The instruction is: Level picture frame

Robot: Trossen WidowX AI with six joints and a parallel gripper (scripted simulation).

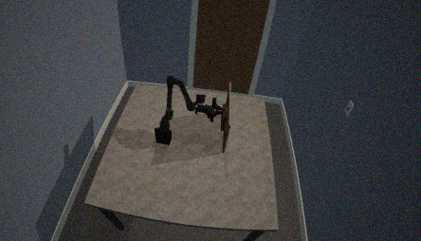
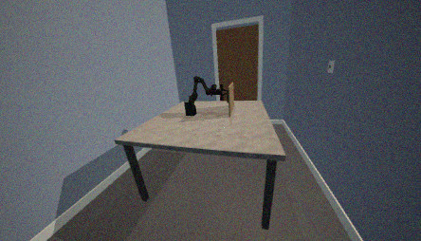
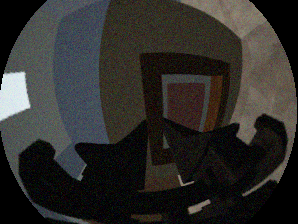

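Now: the picture frame 1 cm ahead of my gripper tip and 5 cm below it. Round my gripper tip: wall panel 2 cm ahead, 2 cm to the left, 7 cm below.
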